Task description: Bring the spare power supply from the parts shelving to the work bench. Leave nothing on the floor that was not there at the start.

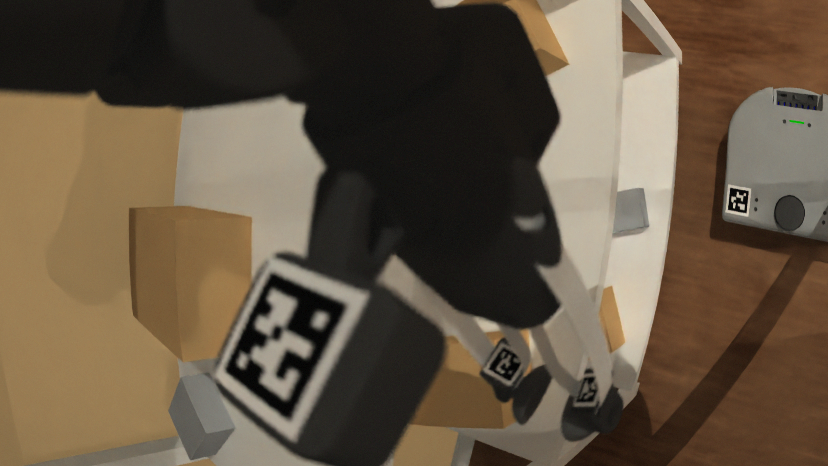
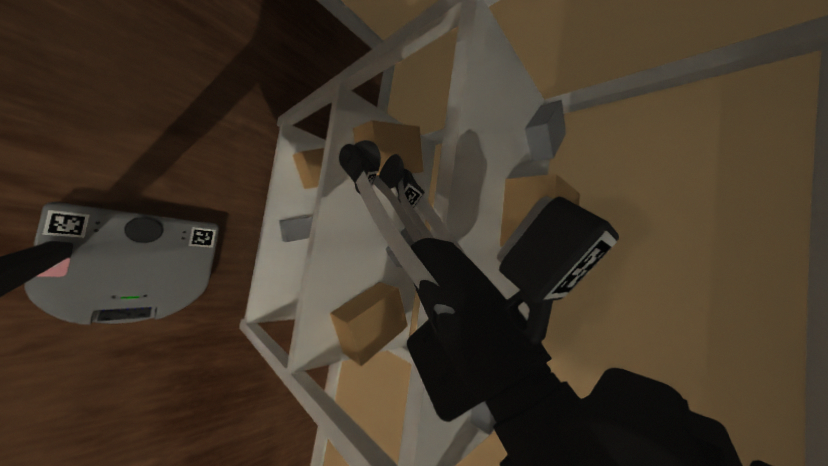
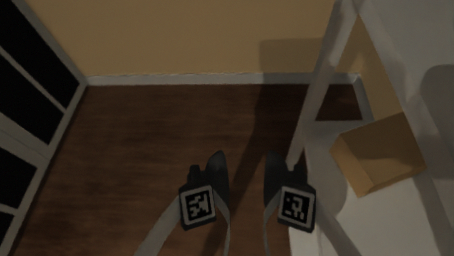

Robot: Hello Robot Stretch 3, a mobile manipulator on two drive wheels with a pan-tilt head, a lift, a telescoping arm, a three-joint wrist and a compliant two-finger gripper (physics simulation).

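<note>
The white parts shelving (image 1: 585,144) (image 2: 336,422) (image 3: 370,230) holds tan boxes and small grey blocks. One grey block (image 1: 199,413) (image 2: 545,130) is on an upper level beside a tan box (image 1: 214,283) (image 2: 518,199). Another grey block (image 1: 630,211) (image 2: 296,228) is on a lower level. A further grey block (image 2: 396,256) is mostly hidden behind my fingers. I cannot tell which item is the spare power supply. My gripper (image 1: 553,402) (image 2: 379,167) (image 3: 246,169) is open and empty, its fingertips apart near the shelving's front edge. The work bench does not show.
A tan box (image 1: 469,387) (image 2: 399,144) (image 3: 385,155) lies near my fingertips on a middle level. Another tan box (image 2: 370,324) is farther along it, and one (image 1: 611,321) (image 2: 309,167) is lower down. My grey base (image 1: 764,150) (image 2: 124,260) stands on the brown floor (image 3: 165,130).
</note>
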